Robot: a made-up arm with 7 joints.
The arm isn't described. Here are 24 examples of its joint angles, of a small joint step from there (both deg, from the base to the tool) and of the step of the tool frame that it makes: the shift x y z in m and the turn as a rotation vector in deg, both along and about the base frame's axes.
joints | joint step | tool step
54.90 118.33 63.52 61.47 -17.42 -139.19 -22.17 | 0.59 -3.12 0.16 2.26 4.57 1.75 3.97 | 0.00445 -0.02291 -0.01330 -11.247 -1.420 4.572
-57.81 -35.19 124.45 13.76 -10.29 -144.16 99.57 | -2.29 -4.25 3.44 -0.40 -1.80 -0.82 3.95 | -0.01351 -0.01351 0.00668 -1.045 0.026 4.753
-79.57 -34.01 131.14 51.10 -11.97 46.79 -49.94 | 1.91 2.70 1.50 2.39 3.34 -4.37 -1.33 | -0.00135 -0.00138 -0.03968 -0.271 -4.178 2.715
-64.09 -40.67 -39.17 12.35 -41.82 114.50 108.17 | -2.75 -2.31 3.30 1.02 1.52 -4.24 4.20 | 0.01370 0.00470 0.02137 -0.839 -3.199 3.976
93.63 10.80 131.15 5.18 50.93 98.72 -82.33 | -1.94 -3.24 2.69 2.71 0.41 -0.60 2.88 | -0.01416 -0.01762 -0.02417 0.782 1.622 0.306
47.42 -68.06 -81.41 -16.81 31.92 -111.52 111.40 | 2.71 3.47 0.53 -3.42 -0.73 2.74 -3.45 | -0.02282 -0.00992 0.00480 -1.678 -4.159 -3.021
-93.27 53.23 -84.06 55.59 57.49 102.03 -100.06 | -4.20 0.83 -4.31 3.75 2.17 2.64 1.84 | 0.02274 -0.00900 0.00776 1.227 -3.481 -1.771
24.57 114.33 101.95 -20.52 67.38 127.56 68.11 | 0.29 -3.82 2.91 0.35 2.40 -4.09 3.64 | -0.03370 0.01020 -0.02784 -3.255 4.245 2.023
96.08 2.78 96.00 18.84 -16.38 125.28 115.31 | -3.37 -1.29 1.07 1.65 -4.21 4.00 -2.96 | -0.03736 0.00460 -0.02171 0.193 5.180 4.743
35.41 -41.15 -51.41 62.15 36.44 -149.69 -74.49 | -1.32 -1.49 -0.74 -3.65 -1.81 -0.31 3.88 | 0.01028 -0.00636 0.00298 1.898 1.622 -3.255
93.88 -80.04 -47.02 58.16 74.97 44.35 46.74 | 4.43 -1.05 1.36 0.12 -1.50 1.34 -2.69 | 0.00502 -0.00148 0.01253 0.556 -5.612 -0.074
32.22 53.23 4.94 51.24 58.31 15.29 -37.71 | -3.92 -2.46 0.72 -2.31 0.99 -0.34 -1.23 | -0.02419 -0.00423 -0.00459 0.200 2.528 -1.258
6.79 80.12 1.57 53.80 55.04 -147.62 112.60 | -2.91 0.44 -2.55 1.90 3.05 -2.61 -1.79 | -0.01367 -0.00913 -0.00277 2.819 -2.182 2.715
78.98 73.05 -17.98 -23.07 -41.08 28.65 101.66 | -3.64 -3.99 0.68 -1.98 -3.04 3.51 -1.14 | -0.01010 0.00379 -0.01669 -4.009 3.660 3.294
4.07 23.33 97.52 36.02 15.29 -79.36 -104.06 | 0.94 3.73 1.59 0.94 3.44 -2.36 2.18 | 0.01926 -0.00660 0.00146 -2.304 -2.488 0.173
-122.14 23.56 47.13 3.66 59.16 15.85 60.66 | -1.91 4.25 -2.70 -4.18 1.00 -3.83 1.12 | 0.00752 0.01396 -0.05248 -6.289 -3.969 -0.137
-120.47 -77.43 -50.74 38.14 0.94 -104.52 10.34 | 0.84 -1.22 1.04 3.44 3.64 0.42 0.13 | 0.01722 -0.00504 -0.00708 0.325 2.674 -3.506
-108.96 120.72 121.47 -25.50 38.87 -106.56 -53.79 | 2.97 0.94 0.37 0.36 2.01 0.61 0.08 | 0.00356 -0.01046 -0.01765 -2.041 -2.252 -2.219
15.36 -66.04 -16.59 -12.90 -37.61 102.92 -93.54 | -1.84 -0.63 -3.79 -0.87 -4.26 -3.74 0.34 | 0.01880 -0.00907 0.03970 -4.451 4.965 -0.677
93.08 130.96 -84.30 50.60 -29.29 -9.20 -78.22 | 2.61 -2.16 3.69 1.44 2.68 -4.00 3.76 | -0.01781 -0.00185 0.01458 -0.269 -3.529 4.314
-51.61 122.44 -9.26 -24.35 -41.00 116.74 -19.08 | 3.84 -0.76 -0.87 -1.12 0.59 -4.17 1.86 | 0.02386 -0.00776 0.01681 0.072 -2.894 -3.816
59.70 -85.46 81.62 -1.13 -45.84 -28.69 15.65 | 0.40 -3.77 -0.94 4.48 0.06 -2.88 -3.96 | 0.00136 -0.03200 0.00111 -5.653 0.105 -4.568
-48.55 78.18 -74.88 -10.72 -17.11 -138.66 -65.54 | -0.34 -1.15 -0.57 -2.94 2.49 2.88 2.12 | 0.00281 -0.00916 -0.00271 -2.599 -2.136 -0.243
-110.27 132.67 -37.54 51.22 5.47 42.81 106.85 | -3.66 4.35 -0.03 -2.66 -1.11 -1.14 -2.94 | -0.02133 -0.00679 -0.05282 -8.406 3.305 3.472
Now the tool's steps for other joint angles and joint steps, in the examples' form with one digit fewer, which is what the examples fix.
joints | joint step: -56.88 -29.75 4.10 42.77 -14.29 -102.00 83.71 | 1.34 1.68 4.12 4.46 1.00 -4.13 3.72
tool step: -0.0048 0.0161 -0.0084 -1.64 -5.13 -2.73
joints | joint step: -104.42 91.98 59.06 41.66 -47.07 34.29 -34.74 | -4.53 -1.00 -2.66 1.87 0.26 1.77 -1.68
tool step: 0.0163 0.0240 0.0502 5.46 1.54 -3.60
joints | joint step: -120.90 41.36 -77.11 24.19 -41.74 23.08 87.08 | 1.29 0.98 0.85 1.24 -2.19 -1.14 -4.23
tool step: -0.0047 0.0217 0.0140 -0.73 -4.48 4.10
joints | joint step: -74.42 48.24 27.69 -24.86 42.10 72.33 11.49 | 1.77 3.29 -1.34 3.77 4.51 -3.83 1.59
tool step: 0.0157 -0.0019 -0.0424 -0.16 -4.85 0.32
